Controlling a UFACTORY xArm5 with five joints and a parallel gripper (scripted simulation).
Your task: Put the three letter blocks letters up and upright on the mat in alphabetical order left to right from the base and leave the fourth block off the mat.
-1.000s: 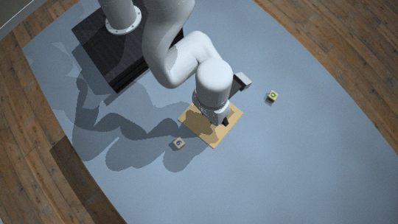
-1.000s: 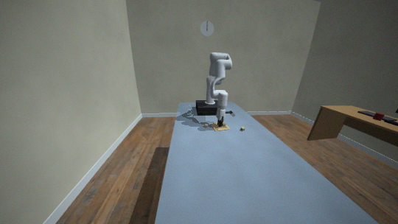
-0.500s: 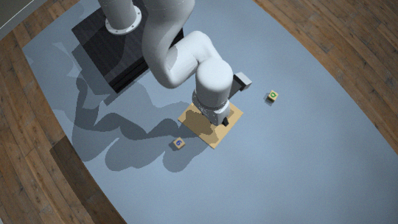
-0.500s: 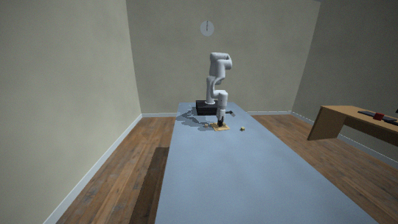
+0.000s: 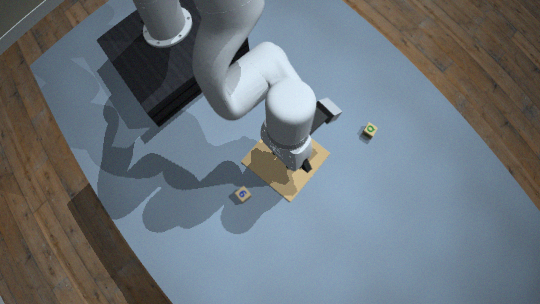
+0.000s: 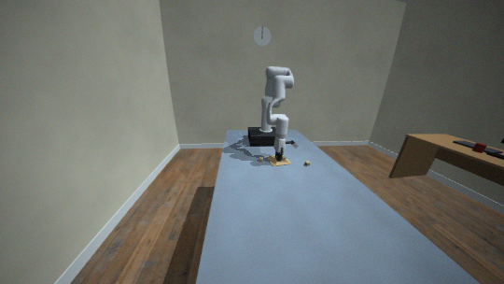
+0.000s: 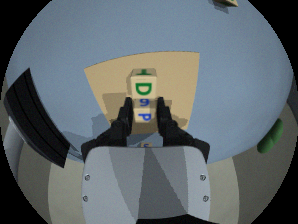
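Right now the tan mat is 20 mm below my hand. Also, from my hand: block: 40 mm to the left, 10 mm below.
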